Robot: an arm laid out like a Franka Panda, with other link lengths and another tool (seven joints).
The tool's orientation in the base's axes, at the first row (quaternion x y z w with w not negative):
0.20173 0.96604 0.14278 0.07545
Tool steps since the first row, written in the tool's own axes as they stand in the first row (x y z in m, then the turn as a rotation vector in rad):
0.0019 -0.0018 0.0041 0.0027 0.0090 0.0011
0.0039 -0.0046 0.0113 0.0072 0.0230 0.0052
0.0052 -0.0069 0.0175 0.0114 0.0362 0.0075
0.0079 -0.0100 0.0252 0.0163 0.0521 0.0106
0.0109 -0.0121 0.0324 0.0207 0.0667 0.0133
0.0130 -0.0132 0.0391 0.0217 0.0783 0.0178
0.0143 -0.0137 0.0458 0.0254 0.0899 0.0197
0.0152 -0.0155 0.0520 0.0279 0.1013 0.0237
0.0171 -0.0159 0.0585 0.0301 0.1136 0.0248
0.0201 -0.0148 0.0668 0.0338 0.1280 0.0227
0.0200 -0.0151 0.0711 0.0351 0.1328 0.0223
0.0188 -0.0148 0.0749 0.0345 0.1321 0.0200
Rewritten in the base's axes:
-0.0016 0.0002 -0.0046 0.0011 0.0093 0.0015
-0.0029 0.0003 -0.0125 0.0030 0.0244 0.0015
-0.0037 0.0004 -0.0192 0.0045 0.0383 0.0030
-0.0057 0.0007 -0.0276 0.0066 0.0550 0.0045
-0.0078 0.0018 -0.0354 0.0085 0.0703 0.0060
-0.0087 0.0034 -0.0423 0.0128 0.0820 0.0052
-0.0087 0.0051 -0.0489 0.0141 0.0942 0.0066
-0.0089 0.0054 -0.0554 0.0168 0.1062 0.0061
-0.0095 0.0074 -0.0618 0.0196 0.1182 0.0086
-0.0101 0.0117 -0.0696 0.0211 0.1318 0.0147
-0.0092 0.0124 -0.0738 0.0216 0.1365 0.0164
-0.0073 0.0131 -0.0772 0.0214 0.1351 0.0185

